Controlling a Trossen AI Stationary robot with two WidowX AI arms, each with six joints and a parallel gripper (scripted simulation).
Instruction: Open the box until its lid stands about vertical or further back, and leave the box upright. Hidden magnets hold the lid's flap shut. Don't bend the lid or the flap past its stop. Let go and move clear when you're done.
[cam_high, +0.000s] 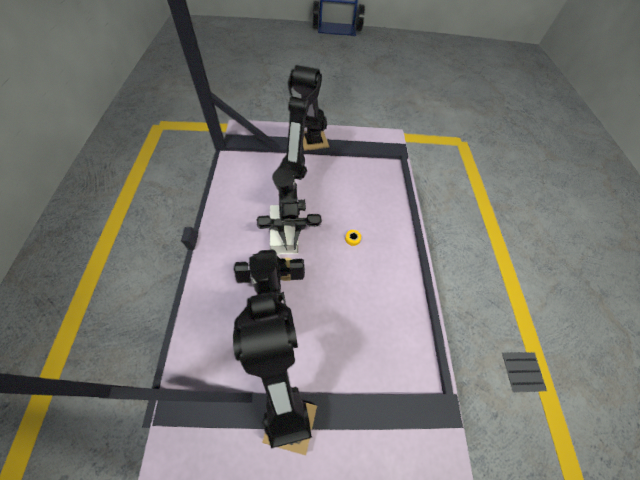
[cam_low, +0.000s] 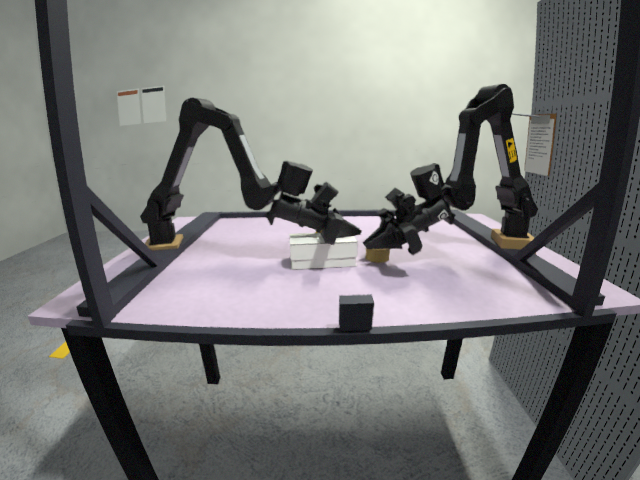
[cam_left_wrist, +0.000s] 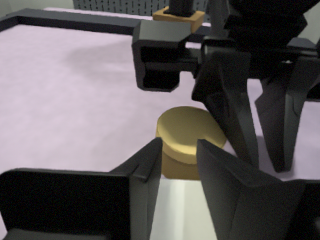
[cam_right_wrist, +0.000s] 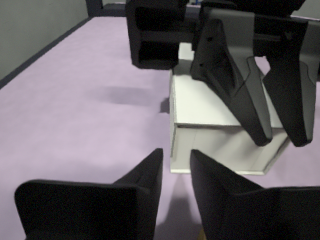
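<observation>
My right gripper is now 120 mm to the right of the white box and 20 mm above it.
The white box is 6 cm to the left of my left hand, 5 cm behind it and 3 cm below it.
</observation>
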